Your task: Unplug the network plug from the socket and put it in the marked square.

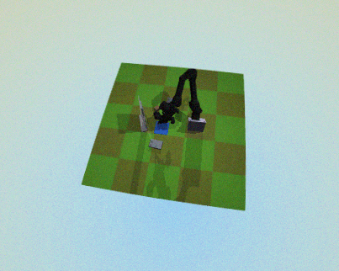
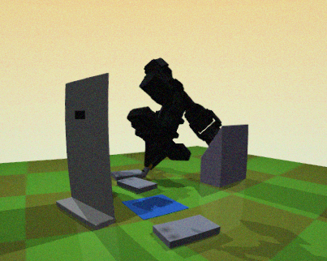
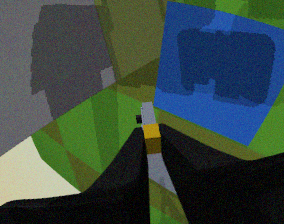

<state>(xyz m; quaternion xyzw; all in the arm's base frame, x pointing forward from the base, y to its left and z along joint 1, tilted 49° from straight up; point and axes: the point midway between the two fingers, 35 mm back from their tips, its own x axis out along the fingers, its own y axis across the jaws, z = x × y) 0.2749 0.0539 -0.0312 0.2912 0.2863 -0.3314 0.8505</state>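
Now: gripper tip 20 mm past the blue marked square and 100 mm above it. From my gripper tip the other things lie so: grey panel (140 mm ahead, 40 mm to the right, 40 mm above); then plug (right at my gripper tip).
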